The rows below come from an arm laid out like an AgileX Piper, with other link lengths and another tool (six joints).
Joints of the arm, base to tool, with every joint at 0 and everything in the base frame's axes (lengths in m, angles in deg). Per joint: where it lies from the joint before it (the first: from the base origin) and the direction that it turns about. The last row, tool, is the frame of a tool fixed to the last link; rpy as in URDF.
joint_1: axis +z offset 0 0 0.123
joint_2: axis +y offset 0 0 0
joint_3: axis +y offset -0.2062 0 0.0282
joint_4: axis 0.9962 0 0.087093 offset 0.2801 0 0.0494
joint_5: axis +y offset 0 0 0
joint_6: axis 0.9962 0 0.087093 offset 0.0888 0 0.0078
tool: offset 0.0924 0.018 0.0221 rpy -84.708 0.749 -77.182
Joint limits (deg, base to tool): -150..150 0..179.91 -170..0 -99.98..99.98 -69.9..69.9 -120..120
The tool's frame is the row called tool.
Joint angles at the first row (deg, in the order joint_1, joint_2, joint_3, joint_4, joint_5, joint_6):
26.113, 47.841, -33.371, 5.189, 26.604, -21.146
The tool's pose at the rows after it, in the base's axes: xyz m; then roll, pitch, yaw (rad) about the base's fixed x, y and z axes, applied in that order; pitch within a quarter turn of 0, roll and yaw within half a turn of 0:
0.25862, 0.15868, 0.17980, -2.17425, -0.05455, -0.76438
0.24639, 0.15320, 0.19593, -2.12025, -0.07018, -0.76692
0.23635, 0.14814, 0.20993, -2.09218, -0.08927, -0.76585
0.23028, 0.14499, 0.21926, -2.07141, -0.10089, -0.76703
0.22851, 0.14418, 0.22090, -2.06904, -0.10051, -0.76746
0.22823, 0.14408, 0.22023, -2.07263, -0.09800, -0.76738
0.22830, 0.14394, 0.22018, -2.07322, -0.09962, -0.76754
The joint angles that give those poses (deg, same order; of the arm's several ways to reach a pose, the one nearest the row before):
26.111, 39.907, -28.731, 5.294, 26.688, -20.362
26.112, 32.942, -26.840, 5.292, 28.551, -20.119
26.112, 27.944, -26.529, 4.735, 31.364, -20.026
26.113, 25.000, -26.530, 4.416, 32.969, -19.905
26.113, 24.291, -26.527, 4.384, 33.553, -19.789
26.110, 24.293, -26.528, 4.388, 33.790, -19.718
26.114, 24.291, -26.527, 4.282, 33.791, -19.711

